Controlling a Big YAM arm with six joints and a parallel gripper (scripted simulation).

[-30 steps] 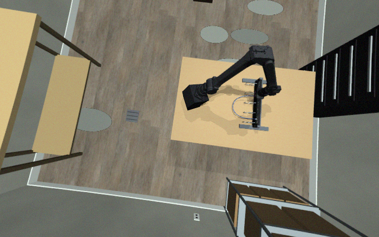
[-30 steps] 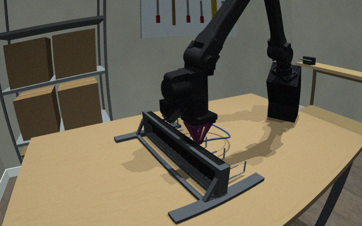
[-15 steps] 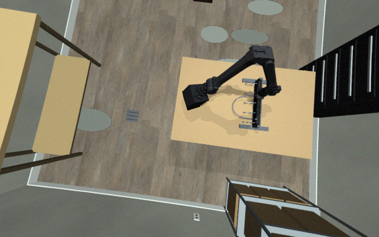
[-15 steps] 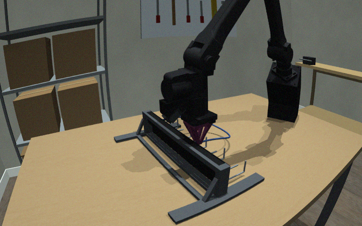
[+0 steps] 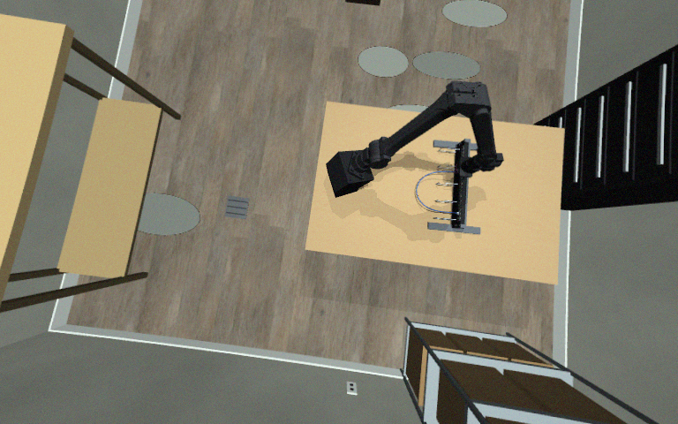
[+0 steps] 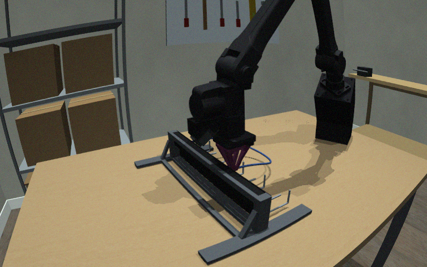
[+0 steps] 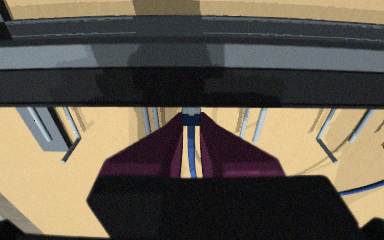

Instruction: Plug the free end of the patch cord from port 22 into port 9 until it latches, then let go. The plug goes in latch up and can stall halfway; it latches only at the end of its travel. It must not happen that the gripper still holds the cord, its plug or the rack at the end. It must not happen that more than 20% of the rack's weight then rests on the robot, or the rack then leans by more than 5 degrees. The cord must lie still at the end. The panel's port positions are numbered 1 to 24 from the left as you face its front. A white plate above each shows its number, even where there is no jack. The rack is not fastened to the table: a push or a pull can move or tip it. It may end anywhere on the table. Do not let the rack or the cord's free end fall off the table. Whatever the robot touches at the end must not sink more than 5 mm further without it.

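Right now my hand is 2 cm short of the grey plug and 1 cm to the right of it.
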